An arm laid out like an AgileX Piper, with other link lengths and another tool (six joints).
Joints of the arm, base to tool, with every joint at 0 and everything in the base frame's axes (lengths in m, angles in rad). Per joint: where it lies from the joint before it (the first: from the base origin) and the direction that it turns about. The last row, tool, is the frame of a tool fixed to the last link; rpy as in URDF.
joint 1: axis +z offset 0 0 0.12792
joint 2: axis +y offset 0 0 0
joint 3: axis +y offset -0.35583 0 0.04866
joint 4: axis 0.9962 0 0.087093 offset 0.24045 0 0.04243
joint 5: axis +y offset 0 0 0
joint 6: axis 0.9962 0 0.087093 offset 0.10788 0 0.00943
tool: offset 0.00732 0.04 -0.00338 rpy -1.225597 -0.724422 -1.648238
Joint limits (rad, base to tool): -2.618..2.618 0..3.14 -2.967..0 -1.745..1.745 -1.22..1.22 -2.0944..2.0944
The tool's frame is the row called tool.
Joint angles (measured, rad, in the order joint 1, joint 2, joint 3, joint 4, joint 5, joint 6), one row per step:
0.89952 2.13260 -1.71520 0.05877 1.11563 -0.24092
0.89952 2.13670 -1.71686 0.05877 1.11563 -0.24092
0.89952 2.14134 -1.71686 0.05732 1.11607 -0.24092
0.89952 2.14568 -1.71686 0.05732 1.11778 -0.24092
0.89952 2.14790 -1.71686 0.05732 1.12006 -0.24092
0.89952 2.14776 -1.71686 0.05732 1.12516 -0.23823
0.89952 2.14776 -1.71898 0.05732 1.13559 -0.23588
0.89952 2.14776 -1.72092 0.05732 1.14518 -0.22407
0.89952 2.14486 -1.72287 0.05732 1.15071 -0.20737
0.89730 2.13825 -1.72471 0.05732 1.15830 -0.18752
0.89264 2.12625 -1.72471 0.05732 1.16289 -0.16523
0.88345 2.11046 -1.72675 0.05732 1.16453 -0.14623
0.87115 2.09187 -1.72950 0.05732 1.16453 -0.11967
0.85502 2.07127 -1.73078 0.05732 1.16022 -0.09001
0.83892 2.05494 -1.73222 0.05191 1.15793 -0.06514
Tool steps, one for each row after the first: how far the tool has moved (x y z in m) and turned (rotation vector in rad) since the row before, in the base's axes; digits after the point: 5 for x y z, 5 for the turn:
0.00044 0.00055 -0.00153 -0.00191 0.00152 0.00000
0.00036 0.00021 -0.00224 -0.00482 0.00209 0.00050
0.00014 0.00018 -0.00204 -0.00471 0.00379 0.00009
-0.00004 -0.00004 -0.00104 -0.00349 0.00283 0.00012
-0.00035 -0.00037 0.00009 -0.00375 0.00346 -0.00240
-0.00051 -0.00055 0.00053 -0.00632 0.00557 -0.00177
-0.00033 -0.00015 0.00053 -0.00568 0.00611 -0.01123
-0.00013 0.00017 0.00190 -0.00025 0.00217 -0.01632
0.00041 -0.00079 0.00363 0.00102 0.00155 -0.02156
0.00107 -0.00178 0.00571 0.00618 -0.00227 -0.02658
0.00290 -0.00296 0.00796 0.01303 -0.00806 -0.02797
0.00411 -0.00369 0.00949 0.01738 -0.01028 -0.03863
0.00549 -0.00483 0.01013 0.02145 -0.01281 -0.04568
0.00582 -0.00536 0.00792 0.01335 -0.01330 -0.03940

